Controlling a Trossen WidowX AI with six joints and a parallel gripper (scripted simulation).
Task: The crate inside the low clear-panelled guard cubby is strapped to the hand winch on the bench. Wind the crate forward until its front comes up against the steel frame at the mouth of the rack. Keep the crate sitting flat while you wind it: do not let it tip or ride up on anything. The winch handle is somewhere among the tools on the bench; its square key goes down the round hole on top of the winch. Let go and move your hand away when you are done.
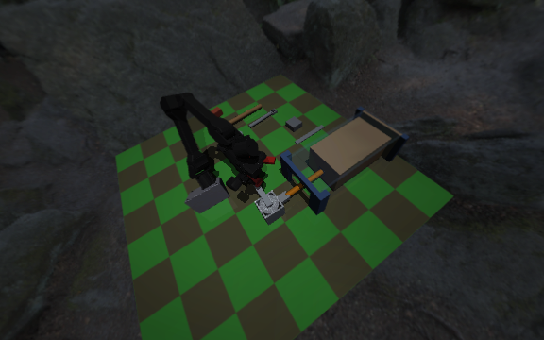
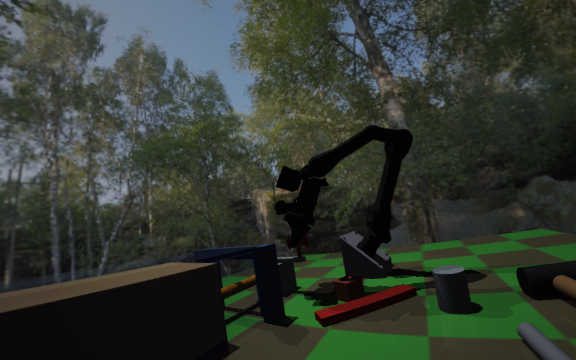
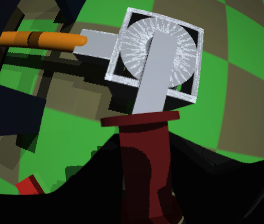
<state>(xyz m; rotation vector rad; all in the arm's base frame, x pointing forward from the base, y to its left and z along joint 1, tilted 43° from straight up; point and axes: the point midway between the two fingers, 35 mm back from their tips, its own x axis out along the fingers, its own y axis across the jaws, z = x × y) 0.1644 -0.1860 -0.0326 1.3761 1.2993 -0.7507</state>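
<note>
The winch handle lies 3 cm below my gripper tip, 2 cm to the right of it and 1 cm behind it. Also, from my gripper tip: winch 10 cm below, 9 cm to the right, 3 cm behind; then blue steel frame 15 cm ahead, 9 cm to the right, 3 cm below; then red grip 1 cm to the left.
</note>
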